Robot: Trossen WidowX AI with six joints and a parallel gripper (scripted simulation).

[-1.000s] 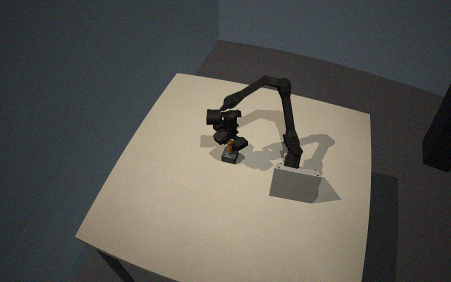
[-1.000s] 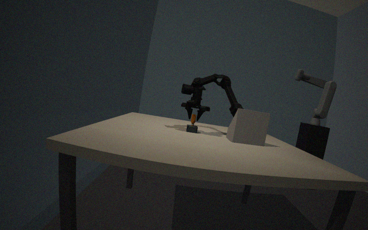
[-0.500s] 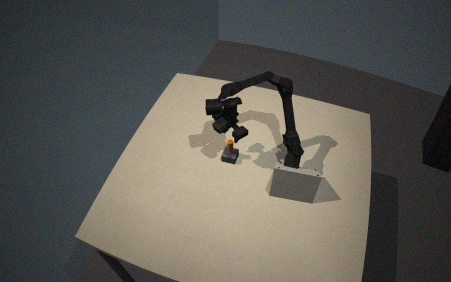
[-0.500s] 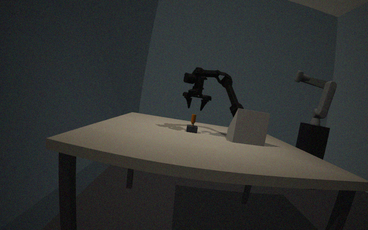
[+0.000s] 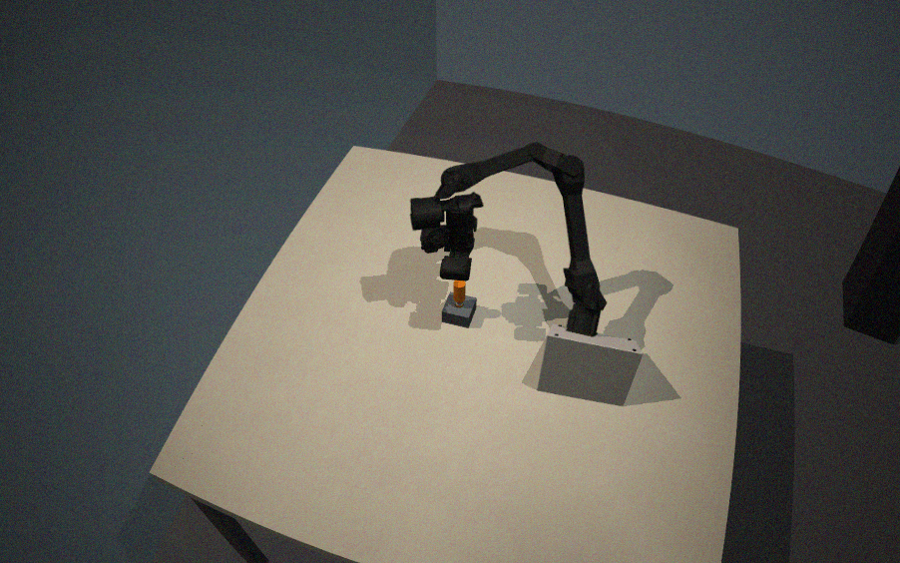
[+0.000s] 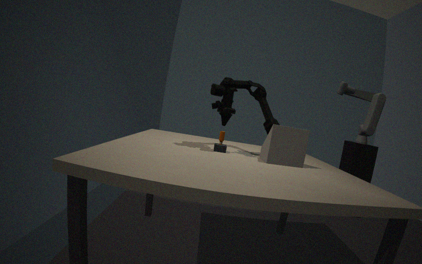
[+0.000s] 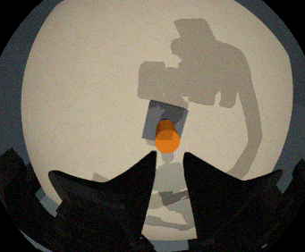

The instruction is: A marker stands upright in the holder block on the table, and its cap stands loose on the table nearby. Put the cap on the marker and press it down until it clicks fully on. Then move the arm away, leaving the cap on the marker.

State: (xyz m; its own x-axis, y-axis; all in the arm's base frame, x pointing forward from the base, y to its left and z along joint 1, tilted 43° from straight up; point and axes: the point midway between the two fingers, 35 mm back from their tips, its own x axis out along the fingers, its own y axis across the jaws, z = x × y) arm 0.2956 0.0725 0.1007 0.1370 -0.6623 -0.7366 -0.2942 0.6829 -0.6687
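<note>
Right now my gripper tip is 60 mm above the orange marker cap.
</note>
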